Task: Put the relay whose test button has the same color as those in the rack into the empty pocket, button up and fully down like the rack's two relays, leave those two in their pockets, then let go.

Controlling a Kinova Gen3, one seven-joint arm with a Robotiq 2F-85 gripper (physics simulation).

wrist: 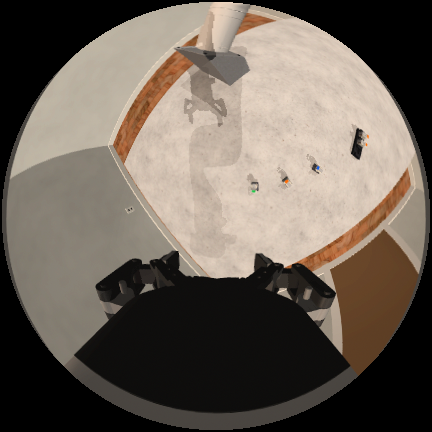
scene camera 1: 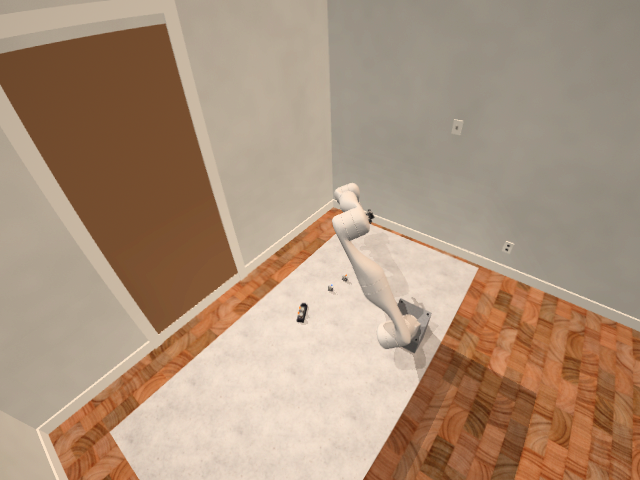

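Seen in the pictures: gripper, fingertip midpoint: (wrist: 216,260); arm's base, link origin: (wrist: 212,48) (scene camera 1: 408,325).
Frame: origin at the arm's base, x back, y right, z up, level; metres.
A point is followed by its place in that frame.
The black rack (scene camera 1: 299,319) @(z -0.104, x -0.468, y -0.201 m) (wrist: 356,151) @(z -0.121, x -0.507, y -0.130 m) stands on the mat, with two orange-button relays towards one end. The loose relay with an orange button (scene camera 1: 344,278) @(z -0.099, x -0.436, y 0.149 m) (wrist: 285,180) @(z -0.080, x -0.430, y 0.160 m) stands between two others in the wrist view. The relay with a blue button (scene camera 1: 330,288) @(z -0.097, x -0.456, y 0.045 m) (wrist: 316,168) @(z -0.081, x -0.456, y 0.062 m) stands nearer the rack. The relay with a green button (wrist: 254,187) @(z -0.082, x -0.394, y 0.245 m) is farthest from the rack; it does not show in the scene view, where the arm stands in front. My gripper (wrist: 216,260) @(z 0.202, x -0.412, y 0.265 m) is open and empty, high above the mat and well away from all relays; in the scene view it is partly hidden behind the arm.
The pale mat (scene camera 1: 268,392) @(z -0.124, x -0.346, y -0.553 m) (wrist: 300,90) @(z -0.124, x -0.248, y -0.099 m) lies on a wooden floor. The arm's grey base plate (scene camera 1: 422,322) @(z 0.028, x 0.051, y 0.027 m) (wrist: 231,70) @(z -0.060, x -0.079, y 0.027 m) stands at the mat's edge. Grey walls meet in a corner behind the arm, and a brown door (scene camera 1: 113,170) (wrist: 385,295) is set in one wall.
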